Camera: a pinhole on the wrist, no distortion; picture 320 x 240 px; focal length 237.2 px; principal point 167.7 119.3 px. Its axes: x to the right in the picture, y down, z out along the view. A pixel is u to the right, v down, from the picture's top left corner.
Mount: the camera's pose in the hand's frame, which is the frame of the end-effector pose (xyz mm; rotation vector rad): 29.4 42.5 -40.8 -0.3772 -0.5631 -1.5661
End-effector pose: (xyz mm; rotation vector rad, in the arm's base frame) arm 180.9 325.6 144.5 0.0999 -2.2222 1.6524
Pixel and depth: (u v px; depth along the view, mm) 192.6 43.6 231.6
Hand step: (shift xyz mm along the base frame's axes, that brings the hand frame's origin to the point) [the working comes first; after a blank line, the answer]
In the camera's frame: 24.3 -73.9 231.6

-16.5 -107.2 -200.2
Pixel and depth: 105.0 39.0 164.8
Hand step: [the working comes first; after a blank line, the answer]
In the camera's frame: -43.6 -55.8 164.8

-26.8 -12.0 -184.8
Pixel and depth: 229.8 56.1 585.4
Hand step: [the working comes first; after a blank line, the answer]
In the camera's frame: 153.3 -156.0 585.4

-12.5 -428.2 -413.5
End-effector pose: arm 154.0 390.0 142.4 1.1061 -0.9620 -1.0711
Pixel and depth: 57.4 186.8 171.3
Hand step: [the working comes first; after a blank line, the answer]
In the camera's frame: -79.7 48.7 171.3

-9.3 -56.5 216.2
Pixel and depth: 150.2 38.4 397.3
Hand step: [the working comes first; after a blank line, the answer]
In the camera's frame: -29.3 -135.5 397.3

-223.0 117.3 324.3
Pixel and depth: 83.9 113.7 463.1
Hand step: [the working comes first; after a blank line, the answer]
In the camera's frame: -163.6 -10.9 463.1

-164.9 9.5 475.5
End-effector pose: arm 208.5 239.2 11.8 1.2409 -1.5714 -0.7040
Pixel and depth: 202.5 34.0 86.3
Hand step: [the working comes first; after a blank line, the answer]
In the camera's frame: 12.7 -31.0 86.3

-61.3 31.2 55.2
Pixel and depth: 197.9 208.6 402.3
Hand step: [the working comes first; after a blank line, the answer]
In the camera's frame: 51.2 151.5 402.3

-397.2 -100.5 121.8
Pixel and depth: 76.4 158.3 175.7
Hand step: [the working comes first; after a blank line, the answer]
In the camera's frame: -67.6 28.9 175.7

-138.7 9.0 162.6
